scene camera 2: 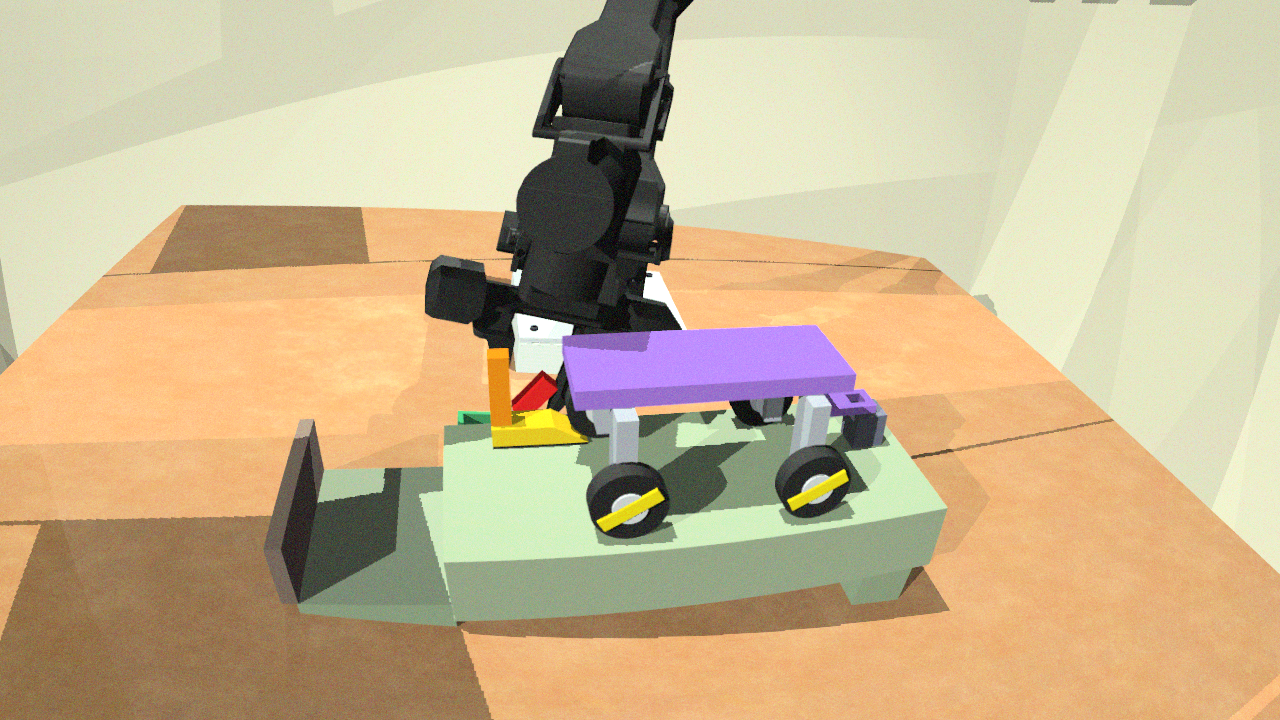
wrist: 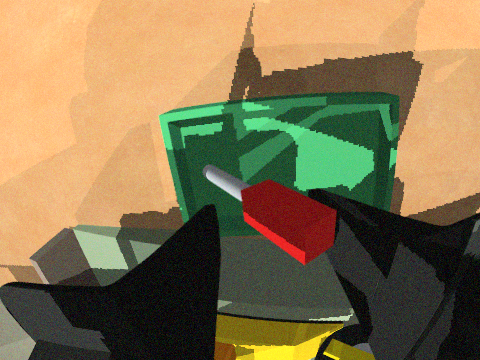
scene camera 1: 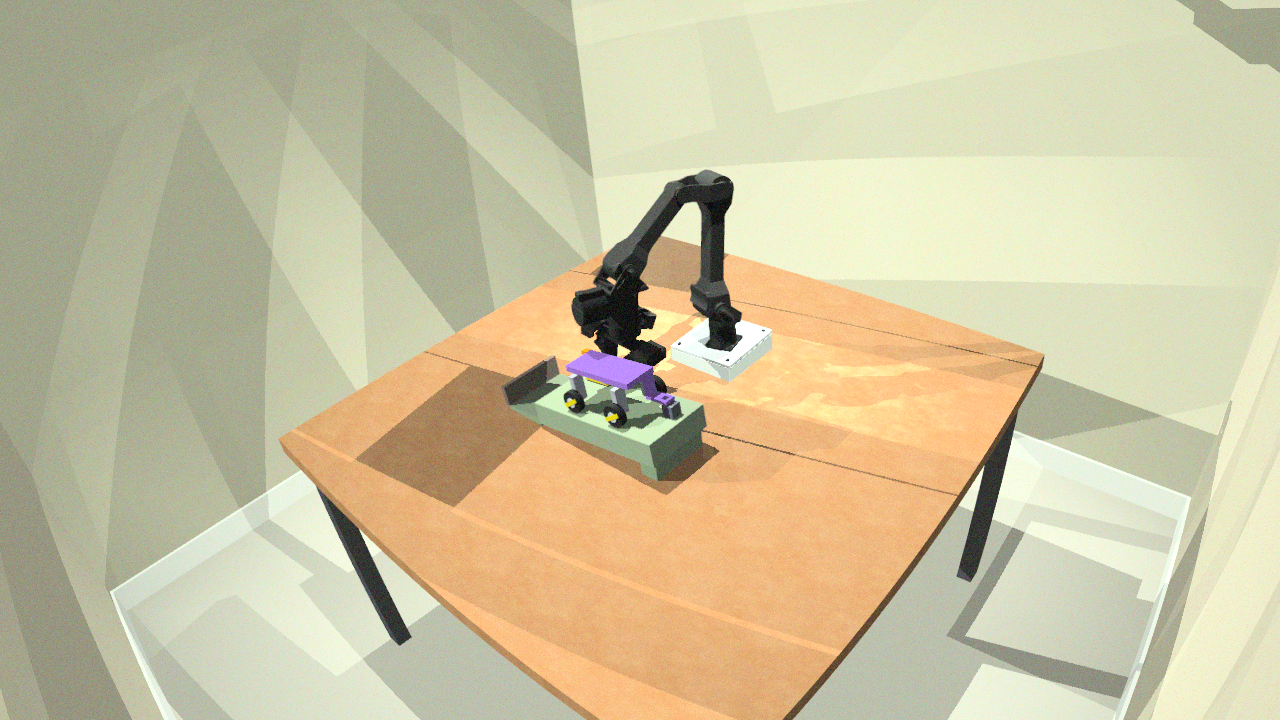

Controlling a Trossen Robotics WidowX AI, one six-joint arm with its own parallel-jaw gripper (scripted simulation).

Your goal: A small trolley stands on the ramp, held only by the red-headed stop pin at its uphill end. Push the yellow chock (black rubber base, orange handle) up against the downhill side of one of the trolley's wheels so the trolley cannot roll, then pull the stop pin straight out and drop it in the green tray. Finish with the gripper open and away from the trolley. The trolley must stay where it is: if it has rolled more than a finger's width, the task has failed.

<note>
In view: the gripper (scene camera 2: pixel 522 411), a red-headed stop pin (scene camera 2: pixel 542 386), a yellow chock (scene camera 2: pixel 510 429), an end wall (scene camera 1: pixel 541 373), a pale green ramp (scene camera 1: pixel 648 437) and a green tray (wrist: pixel 332 147).
The red-headed stop pin also shows in the wrist view (wrist: pixel 303 227). The gripper is seen too in the wrist view (wrist: pixel 263 207) and in scene camera 1 (scene camera 1: pixel 621 372). The end wall is seen too in the wrist view (wrist: pixel 61 261). Scene camera 1 does not show the red-headed stop pin, which is hidden by a purple trolley.
</note>
